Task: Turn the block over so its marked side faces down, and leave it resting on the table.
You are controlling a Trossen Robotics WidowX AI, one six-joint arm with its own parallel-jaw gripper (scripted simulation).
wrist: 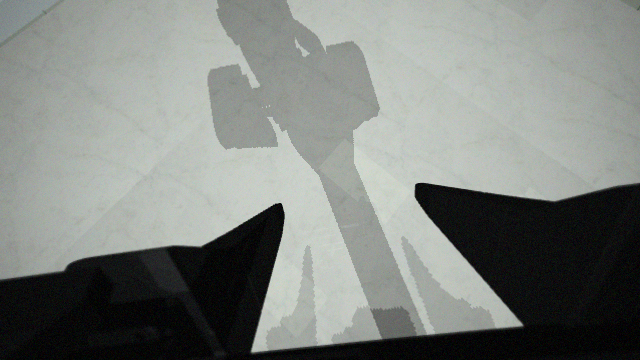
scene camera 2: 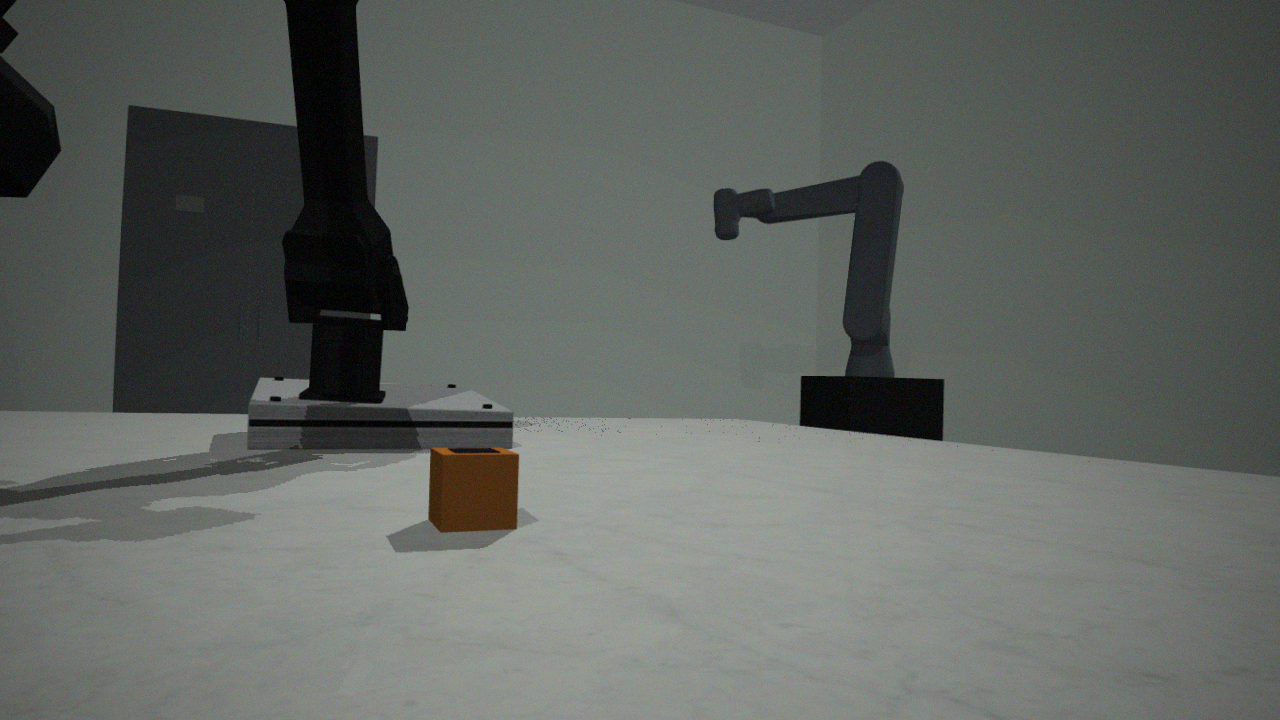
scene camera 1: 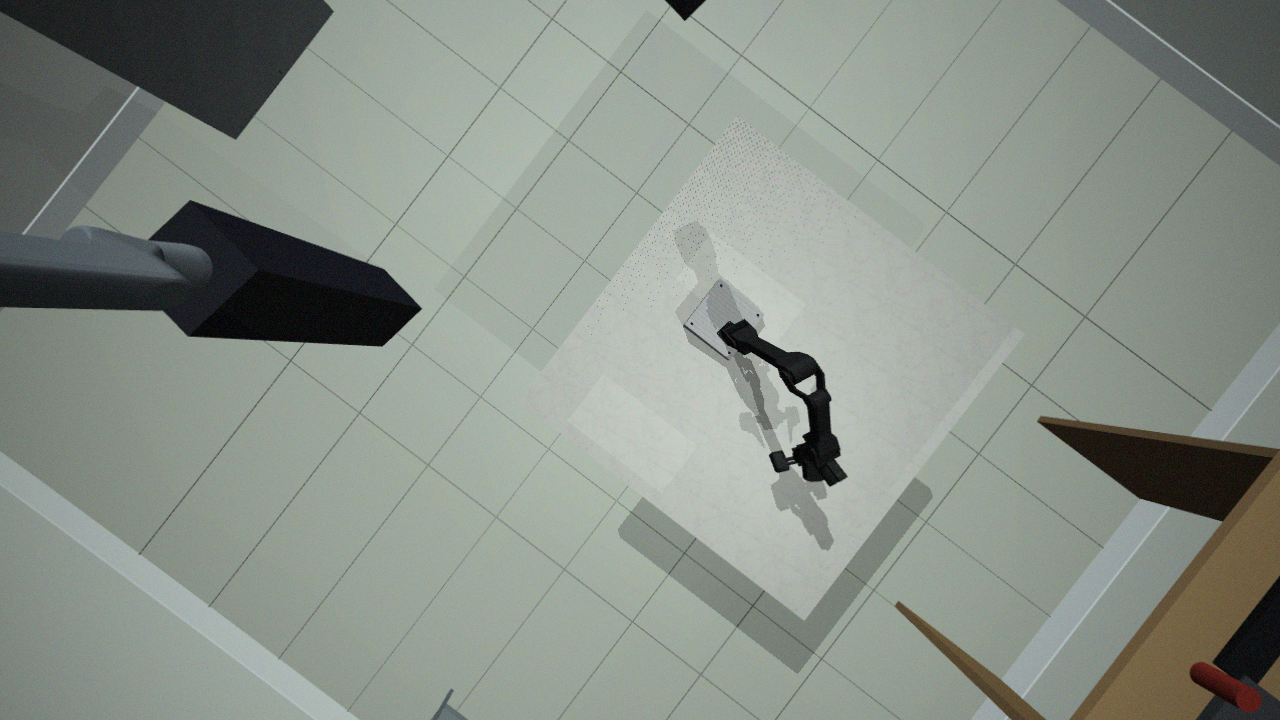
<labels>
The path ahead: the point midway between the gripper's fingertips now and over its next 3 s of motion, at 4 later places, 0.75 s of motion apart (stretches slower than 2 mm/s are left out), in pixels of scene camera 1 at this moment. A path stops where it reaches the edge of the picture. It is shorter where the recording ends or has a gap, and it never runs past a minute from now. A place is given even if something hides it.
My gripper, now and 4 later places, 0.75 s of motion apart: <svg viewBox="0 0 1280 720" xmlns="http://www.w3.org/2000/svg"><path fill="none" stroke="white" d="M791 462L832 399L825 397L820 395L821 395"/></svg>
</labels>
